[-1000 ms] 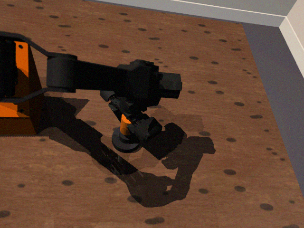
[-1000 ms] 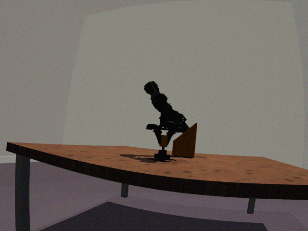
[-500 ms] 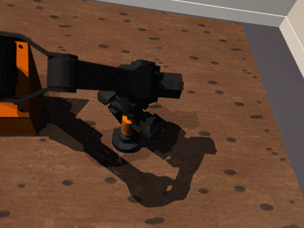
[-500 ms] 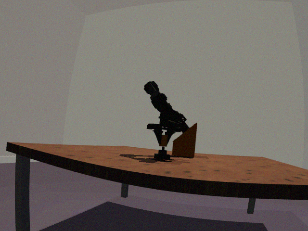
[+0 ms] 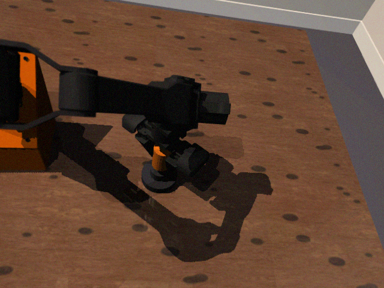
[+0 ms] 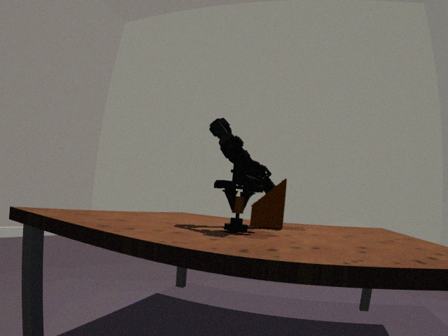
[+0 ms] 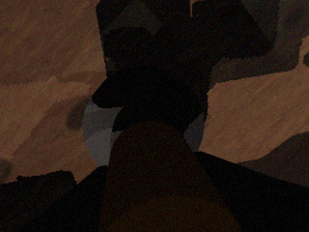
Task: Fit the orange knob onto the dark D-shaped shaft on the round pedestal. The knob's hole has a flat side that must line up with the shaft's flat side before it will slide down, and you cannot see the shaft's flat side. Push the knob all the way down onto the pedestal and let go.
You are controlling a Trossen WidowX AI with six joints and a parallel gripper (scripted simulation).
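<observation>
The knob is 2 cm above my gripper tip. From my gripper tip the other things lie so: dark pedestal 4 cm below.
</observation>
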